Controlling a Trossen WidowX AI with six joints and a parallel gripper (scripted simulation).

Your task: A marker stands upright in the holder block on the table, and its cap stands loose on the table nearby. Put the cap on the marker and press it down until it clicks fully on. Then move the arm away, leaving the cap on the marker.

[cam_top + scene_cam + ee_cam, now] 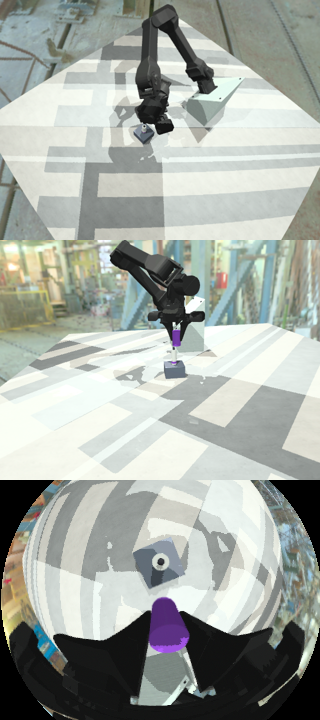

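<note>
Right now my gripper tip is 50 mm short of the dark grey holder block, 10 mm to the left of it and 90 mm above it. The rest, counted from my gripper tip: purple cap 10 mm above.
</note>
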